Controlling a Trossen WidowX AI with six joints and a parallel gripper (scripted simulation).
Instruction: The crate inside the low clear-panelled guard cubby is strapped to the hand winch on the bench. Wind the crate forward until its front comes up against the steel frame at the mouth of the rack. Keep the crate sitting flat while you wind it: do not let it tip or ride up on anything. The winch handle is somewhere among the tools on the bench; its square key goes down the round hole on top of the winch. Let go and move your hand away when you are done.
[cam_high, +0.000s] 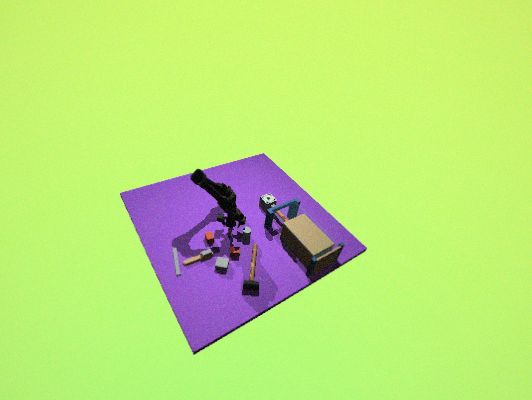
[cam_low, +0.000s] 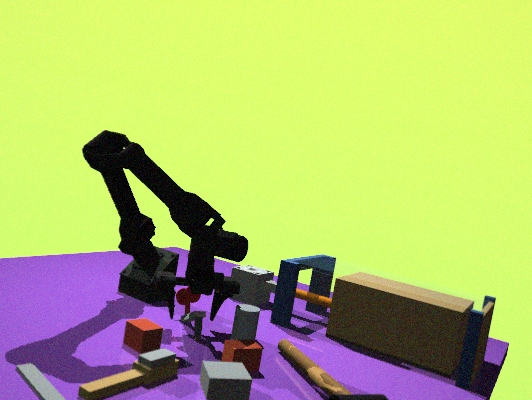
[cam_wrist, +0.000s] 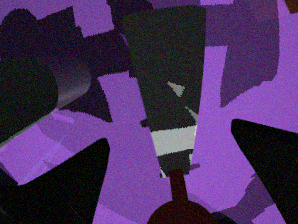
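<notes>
My gripper tip is now 10 mm below the winch handle and 10 mm past it. From my gripper tip the other things lie so: red knob (40 mm behind, 30 mm to the left, 30 mm above); then wooden brush (290 mm to the right, 120 mm ahead); then grey block (230 mm ahead, 190 mm to the right).
</notes>
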